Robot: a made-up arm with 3 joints.
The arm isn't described. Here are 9 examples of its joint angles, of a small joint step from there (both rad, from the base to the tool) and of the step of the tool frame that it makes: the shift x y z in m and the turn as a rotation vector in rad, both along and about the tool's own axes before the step.
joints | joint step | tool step
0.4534 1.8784 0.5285 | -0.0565 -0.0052 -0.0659 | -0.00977 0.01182 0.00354 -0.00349 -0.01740 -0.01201
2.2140 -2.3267 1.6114 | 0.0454 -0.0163 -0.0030 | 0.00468 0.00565 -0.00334 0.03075 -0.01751 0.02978
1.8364 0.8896 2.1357 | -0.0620 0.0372 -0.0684 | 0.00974 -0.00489 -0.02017 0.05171 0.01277 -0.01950
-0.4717 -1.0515 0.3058 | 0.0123 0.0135 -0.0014 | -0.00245 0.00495 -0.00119 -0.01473 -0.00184 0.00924
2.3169 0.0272 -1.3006 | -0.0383 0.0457 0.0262 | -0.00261 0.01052 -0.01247 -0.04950 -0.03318 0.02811
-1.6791 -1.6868 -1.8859 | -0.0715 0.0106 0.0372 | -0.00266 0.02407 -0.00287 0.01065 -0.00782 -0.03386
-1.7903 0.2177 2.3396 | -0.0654 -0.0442 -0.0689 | -0.01972 -0.00399 -0.00091 0.01802 -0.07580 -0.05615
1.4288 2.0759 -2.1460 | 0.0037 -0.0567 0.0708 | 0.01627 0.00601 0.01813 -0.03060 0.04777 0.06749
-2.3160 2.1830 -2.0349 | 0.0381 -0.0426 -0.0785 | -0.00476 0.01634 0.01270 -0.03916 0.02708 -0.11013
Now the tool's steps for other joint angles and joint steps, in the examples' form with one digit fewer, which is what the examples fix.
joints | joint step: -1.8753 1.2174 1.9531 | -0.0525 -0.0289 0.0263
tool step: 0.0110 0.0037 0.0040 0.0063 -0.0339 0.0753
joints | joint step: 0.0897 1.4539 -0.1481 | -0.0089 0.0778 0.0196
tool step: -0.0007 0.0141 -0.0128 -0.0772 -0.0100 0.0285
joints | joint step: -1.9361 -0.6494 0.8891 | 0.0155 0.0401 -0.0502
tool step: -0.0015 0.0106 -0.0048 -0.0356 0.0224 -0.0411
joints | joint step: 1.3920 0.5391 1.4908 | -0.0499 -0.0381 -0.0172
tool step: -0.0024 -0.0055 -0.0015 0.0465 -0.0341 0.0076
